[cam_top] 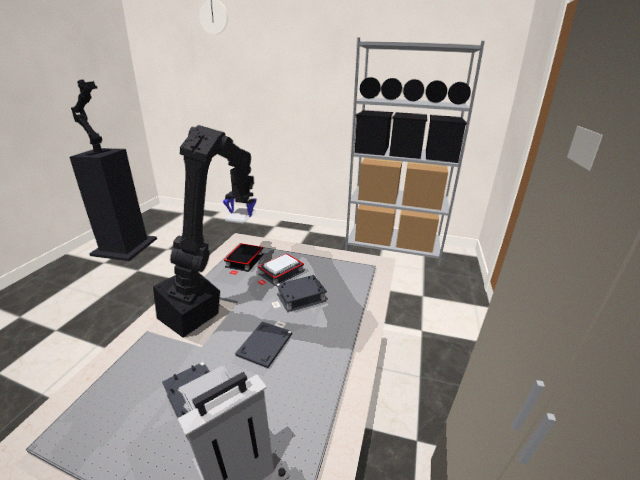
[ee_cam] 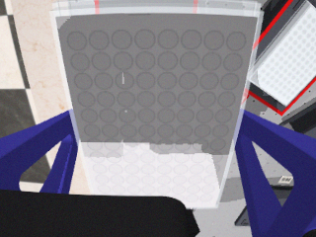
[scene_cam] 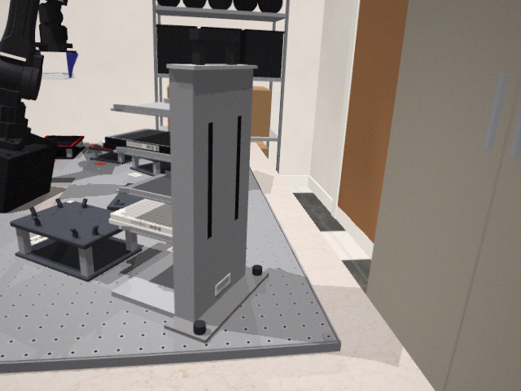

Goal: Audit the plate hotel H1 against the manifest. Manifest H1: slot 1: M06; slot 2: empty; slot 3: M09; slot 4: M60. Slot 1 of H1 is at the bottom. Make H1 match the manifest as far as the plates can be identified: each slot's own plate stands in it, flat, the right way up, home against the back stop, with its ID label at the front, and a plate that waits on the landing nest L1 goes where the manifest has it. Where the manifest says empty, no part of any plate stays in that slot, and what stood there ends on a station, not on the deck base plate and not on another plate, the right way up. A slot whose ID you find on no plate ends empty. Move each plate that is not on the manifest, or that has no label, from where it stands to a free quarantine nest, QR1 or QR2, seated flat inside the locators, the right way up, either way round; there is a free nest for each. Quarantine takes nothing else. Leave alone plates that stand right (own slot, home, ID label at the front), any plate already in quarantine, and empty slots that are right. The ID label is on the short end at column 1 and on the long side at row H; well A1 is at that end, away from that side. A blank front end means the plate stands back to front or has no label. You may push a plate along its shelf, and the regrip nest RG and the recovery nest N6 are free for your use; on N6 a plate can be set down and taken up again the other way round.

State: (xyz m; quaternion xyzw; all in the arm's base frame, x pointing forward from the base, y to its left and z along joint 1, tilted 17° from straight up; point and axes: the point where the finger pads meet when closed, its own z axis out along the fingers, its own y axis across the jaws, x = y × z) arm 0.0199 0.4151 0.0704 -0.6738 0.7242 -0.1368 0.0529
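The red-edged nest lies 210 mm below my hand, 10 mm to the left of it and 10 mm behind it. From my hand the other things lie so: black plate: 850 mm to the right, 270 mm ahead, 30 mm below; white plate: 850 mm to the right, 270 mm ahead, 140 mm below; H1 tag: 740 mm to the right, 290 mm ahead, 240 mm below.
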